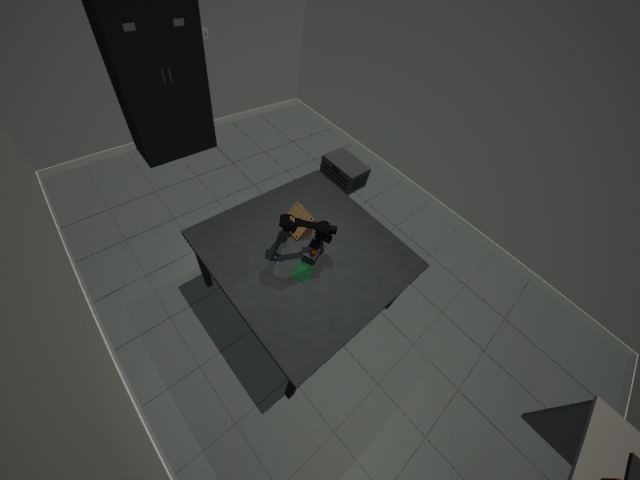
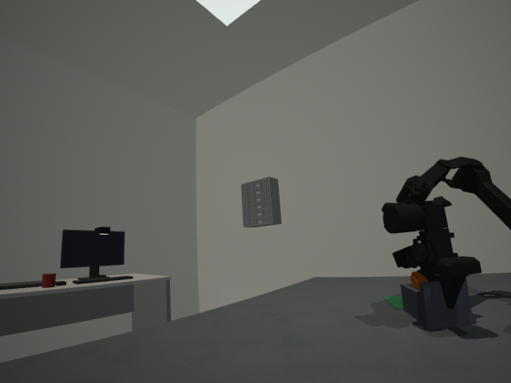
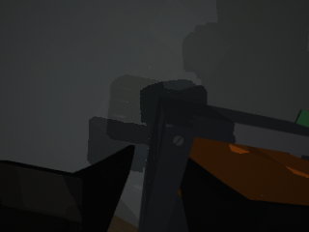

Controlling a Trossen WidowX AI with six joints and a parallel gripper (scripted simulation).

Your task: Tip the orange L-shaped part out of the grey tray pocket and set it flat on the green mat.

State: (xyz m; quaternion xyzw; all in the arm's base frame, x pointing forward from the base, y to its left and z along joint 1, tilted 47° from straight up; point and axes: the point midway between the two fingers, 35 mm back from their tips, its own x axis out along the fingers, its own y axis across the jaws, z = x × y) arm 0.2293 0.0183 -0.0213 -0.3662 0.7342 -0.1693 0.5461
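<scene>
The orange L-shaped part lies 5 cm to the right of my gripper tip, 2 cm ahead of it and 1 cm above it. From my gripper tip the other things lie so: green mat 21 cm to the right, 8 cm ahead, 5 cm below.
</scene>
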